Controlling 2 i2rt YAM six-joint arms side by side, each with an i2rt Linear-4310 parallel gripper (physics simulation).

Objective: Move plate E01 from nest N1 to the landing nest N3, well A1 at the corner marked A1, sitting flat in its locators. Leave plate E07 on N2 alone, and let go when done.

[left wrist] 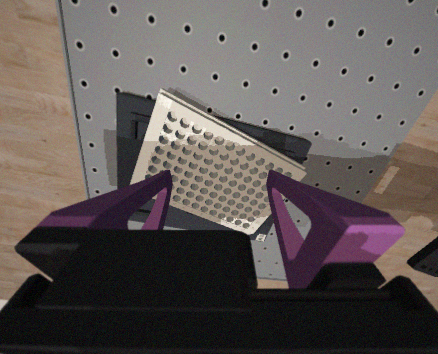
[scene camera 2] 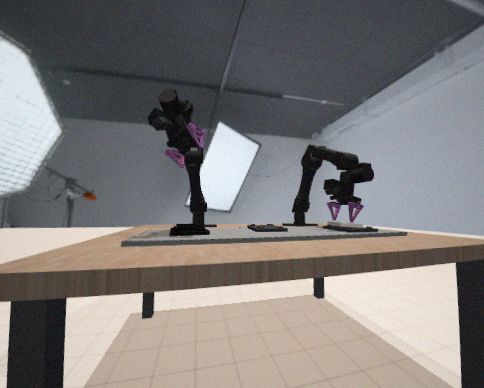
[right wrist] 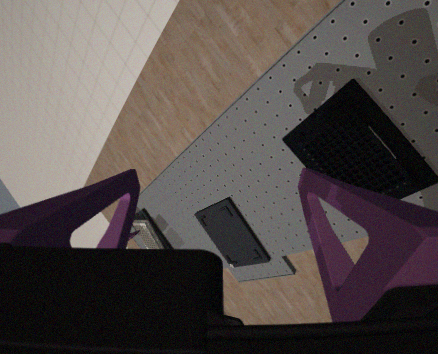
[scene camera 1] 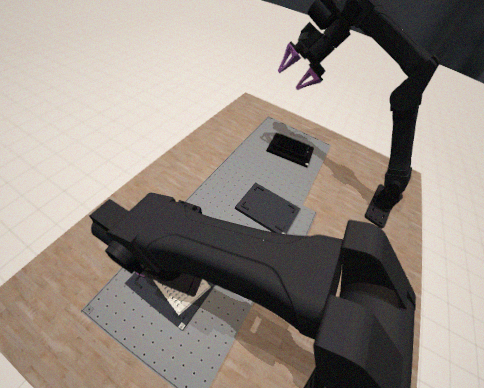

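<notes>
Plate E01, a cream well plate [scene camera 1: 175, 300] [left wrist: 215, 165] [right wrist: 148, 235], lies on the dark nest N1 [scene camera 1: 146, 298] [left wrist: 126, 160], turned askew to it. My left gripper [scene camera 2: 344, 220] [left wrist: 219, 176] is open, pointing down with a fingertip over each side part of the plate; its fingers are mostly hidden in scene camera 1. Whether the tips touch the plate cannot be told. The bare dark nest N3 [scene camera 1: 267, 207] [scene camera 2: 267, 228] [right wrist: 232, 235] is in the middle. Black plate E07 [scene camera 1: 291, 146] [right wrist: 350, 142] sits on N2. My right gripper [scene camera 1: 289, 80] [right wrist: 219, 177] is open and empty, high up.
The nests stand on a grey perforated board [scene camera 1: 165, 350] [scene camera 2: 230, 237] [left wrist: 280, 30] on the wooden table [scene camera 1: 45, 280] [scene camera 2: 250, 265]. The left arm's forearm [scene camera 1: 215, 265] spans low over the board between N1 and N3. A small white label [left wrist: 261, 237] is at one corner of N1.
</notes>
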